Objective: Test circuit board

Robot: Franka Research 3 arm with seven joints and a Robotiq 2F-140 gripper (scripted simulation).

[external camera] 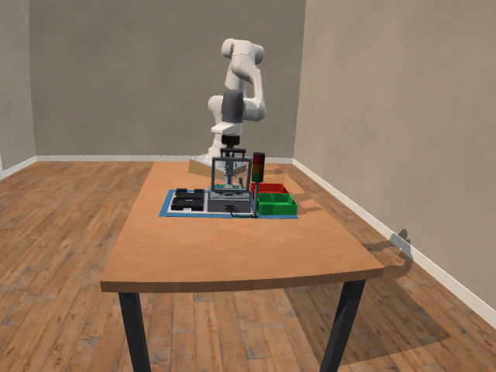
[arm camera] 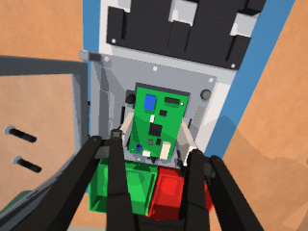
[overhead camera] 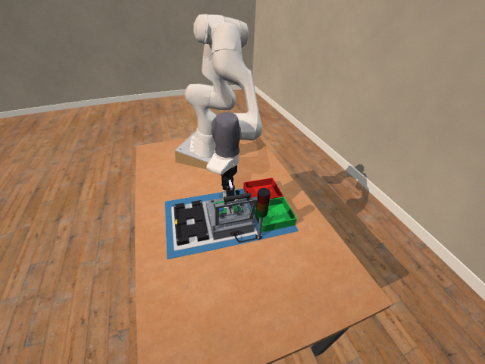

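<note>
My hand is 2 cm above the green circuit board. Round my hand: tester lid: 12 cm ahead, 8 cm above; green bin: 5 cm ahead, 20 cm to the left, 9 cm below; dark plate: 1 cm ahead, 1 cm to the left, 3 cm below.
</note>
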